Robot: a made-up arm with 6 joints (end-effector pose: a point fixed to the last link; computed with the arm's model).
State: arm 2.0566 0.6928 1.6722 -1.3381 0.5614 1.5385
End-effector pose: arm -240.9 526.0 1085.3 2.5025 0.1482 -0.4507
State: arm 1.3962 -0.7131 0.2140 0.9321 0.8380 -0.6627
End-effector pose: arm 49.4 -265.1 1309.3 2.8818 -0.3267 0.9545
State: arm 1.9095 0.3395 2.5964 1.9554 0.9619 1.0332
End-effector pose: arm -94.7 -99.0 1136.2 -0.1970 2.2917 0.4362
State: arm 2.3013 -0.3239 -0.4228 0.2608 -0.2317 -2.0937
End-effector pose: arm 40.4 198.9 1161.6 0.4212 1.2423 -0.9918
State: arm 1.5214 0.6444 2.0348 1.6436 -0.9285 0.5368
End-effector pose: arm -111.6 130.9 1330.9 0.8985 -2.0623 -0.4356
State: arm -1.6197 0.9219 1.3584 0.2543 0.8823 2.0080
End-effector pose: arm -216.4 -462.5 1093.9 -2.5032 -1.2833 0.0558
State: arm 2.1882 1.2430 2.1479 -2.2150 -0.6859 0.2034
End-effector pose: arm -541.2 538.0 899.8 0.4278 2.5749 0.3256
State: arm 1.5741 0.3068 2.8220 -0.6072 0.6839 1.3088
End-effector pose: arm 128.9 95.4 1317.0 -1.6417 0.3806 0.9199
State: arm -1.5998 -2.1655 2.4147 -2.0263 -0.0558 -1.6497
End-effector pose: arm 97.0 564.9 344.2 0.1183 -0.0218 -0.5661
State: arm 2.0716 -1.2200 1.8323 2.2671 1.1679 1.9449
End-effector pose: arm 120.8 -532.1 754.3 1.6075 2.3135 1.3584
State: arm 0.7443 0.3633 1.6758 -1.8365 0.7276 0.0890
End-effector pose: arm 241.0 372.1 1236.9 -2.2645 -0.9901 0.8092
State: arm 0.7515 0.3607 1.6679 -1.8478 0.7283 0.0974
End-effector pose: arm 236.0 375.0 1235.9 -2.2613 -0.9998 0.8278
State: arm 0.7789 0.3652 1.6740 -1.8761 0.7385 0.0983
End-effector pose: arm 221.4 386.7 1236.2 -2.2270 -1.0583 0.8556
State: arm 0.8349 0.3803 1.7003 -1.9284 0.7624 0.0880
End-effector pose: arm 191.6 409.0 1237.9 -2.1441 -1.1828 0.8976
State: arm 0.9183 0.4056 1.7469 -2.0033 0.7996 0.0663
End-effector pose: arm 144.6 437.0 1241.3 -2.0049 -1.3633 0.9541
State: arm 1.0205 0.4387 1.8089 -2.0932 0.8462 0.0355
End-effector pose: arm 82.9 462.2 1245.5 -1.8140 -1.5704 1.0221
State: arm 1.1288 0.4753 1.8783 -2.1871 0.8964 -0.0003
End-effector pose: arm 14.5 477.1 1249.5 -1.5897 -1.7697 1.0945
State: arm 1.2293 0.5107 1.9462 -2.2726 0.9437 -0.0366
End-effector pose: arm -49.6 479.8 1252.4 -1.3632 -1.9342 1.1613
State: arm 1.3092 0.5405 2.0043 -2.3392 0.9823 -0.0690
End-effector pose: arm -99.8 474.6 1254.0 -1.1697 -2.0501 1.2120
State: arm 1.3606 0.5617 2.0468 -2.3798 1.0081 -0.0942
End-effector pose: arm -131.0 468.3 1254.7 -1.0372 -2.1173 1.2395
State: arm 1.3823 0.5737 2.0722 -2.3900 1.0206 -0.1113
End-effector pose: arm -142.8 466.0 1255.0 -0.9780 -2.1414 1.2410
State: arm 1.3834 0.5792 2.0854 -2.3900 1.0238 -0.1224
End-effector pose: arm -143.4 466.4 1255.3 -0.9606 -2.1462 1.2297
